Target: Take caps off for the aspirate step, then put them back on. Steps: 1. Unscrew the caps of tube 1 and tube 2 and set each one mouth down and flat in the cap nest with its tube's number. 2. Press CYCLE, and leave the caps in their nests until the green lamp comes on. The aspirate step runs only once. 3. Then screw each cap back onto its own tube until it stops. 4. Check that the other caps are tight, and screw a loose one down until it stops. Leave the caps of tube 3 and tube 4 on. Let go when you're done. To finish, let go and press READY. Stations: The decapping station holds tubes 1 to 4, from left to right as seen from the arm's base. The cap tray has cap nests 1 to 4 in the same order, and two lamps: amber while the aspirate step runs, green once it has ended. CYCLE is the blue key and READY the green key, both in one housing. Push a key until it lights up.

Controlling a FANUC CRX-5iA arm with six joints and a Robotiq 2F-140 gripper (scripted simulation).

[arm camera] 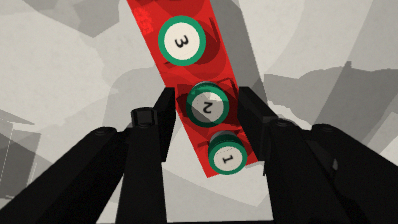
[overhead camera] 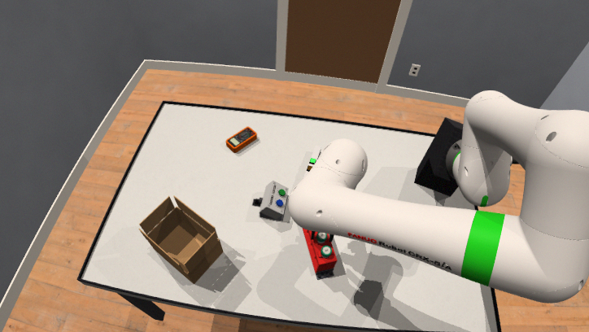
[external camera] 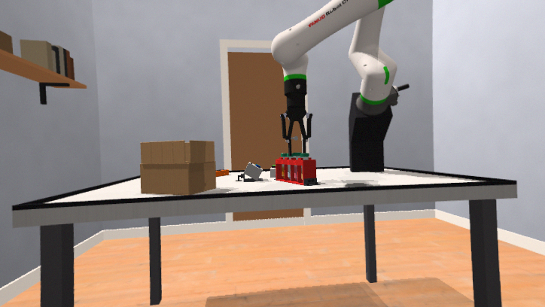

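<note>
The cap 2 is 30 mm below my hand. Also, from my hand: cap 1: 20 mm behind, 50 mm to the left, 30 mm below; cap 3: 20 mm ahead, 50 mm to the right, 30 mm below; cap 4: 50 mm ahead, 90 mm to the right, 30 mm below.
</note>
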